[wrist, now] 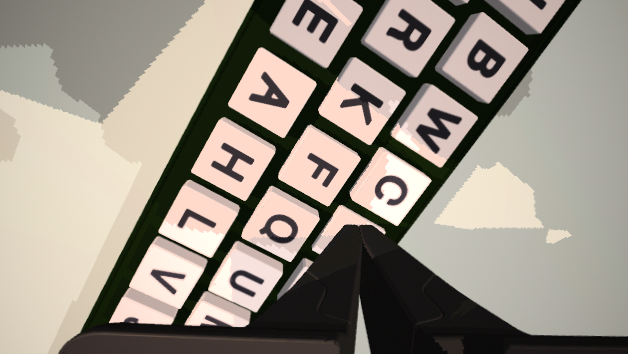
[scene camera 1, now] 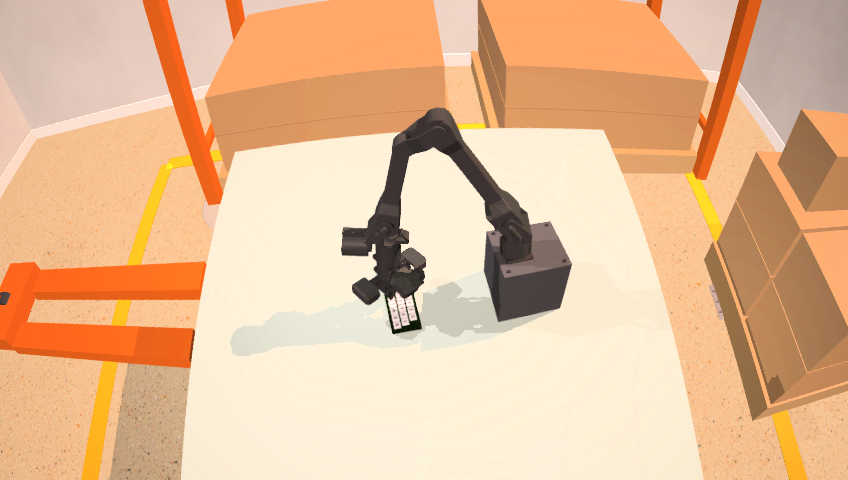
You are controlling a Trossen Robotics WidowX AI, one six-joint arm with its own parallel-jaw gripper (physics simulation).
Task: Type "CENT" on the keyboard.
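Observation:
The keyboard is a dark green board with white letter keys in three rows; it runs diagonally in the wrist view, and the arm covers its far part in the scene view. My gripper is shut and empty, its tips over the key beside C, whose letter is hidden. The C key is just above the fingertips in the wrist view. The E key is at the top. The keys A, F, Q and W also show. I cannot make out the N and T keys.
The keyboard lies on a pale table. The arm's dark base box stands to its right in the scene view. Orange forks reach the table's left edge. Large cardboard boxes stand behind the table, and more boxes stand at the right.

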